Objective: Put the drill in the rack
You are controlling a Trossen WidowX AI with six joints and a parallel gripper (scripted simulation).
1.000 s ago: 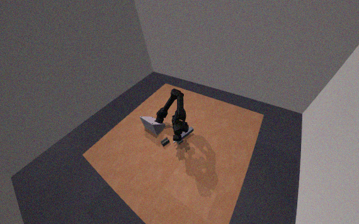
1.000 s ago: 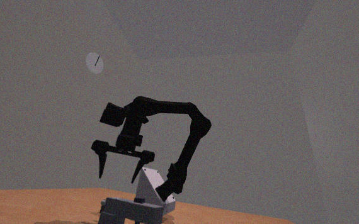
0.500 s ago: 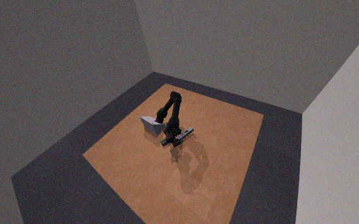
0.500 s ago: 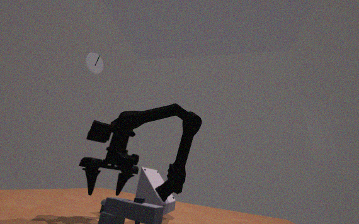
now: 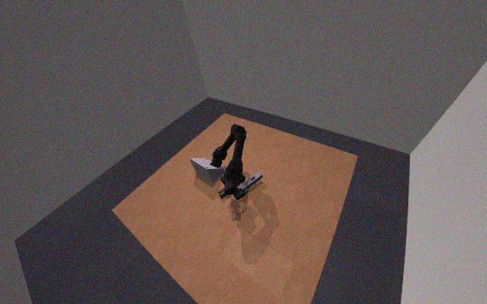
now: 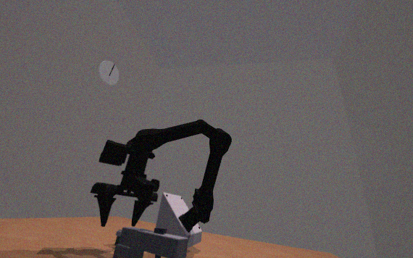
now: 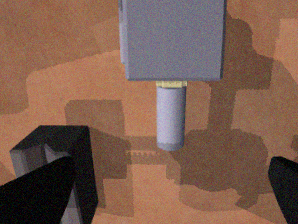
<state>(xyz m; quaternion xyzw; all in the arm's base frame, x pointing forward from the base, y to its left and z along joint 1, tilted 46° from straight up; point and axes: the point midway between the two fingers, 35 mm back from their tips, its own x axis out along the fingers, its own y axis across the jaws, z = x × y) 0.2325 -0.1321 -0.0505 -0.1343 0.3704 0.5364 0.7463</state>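
Now: gripper tip 60 mm to the right of the drill, 30 mm short of it and 10 mm above it. From my gripper tip the other things lie so: grey holder block: 120 mm to the left, 50 mm ahead, 20 mm below; then dark rack: 90 mm behind, 40 mm below, 10 mm to the right; then dark key: 140 mm to the left, 60 mm ahead, 10 mm below.
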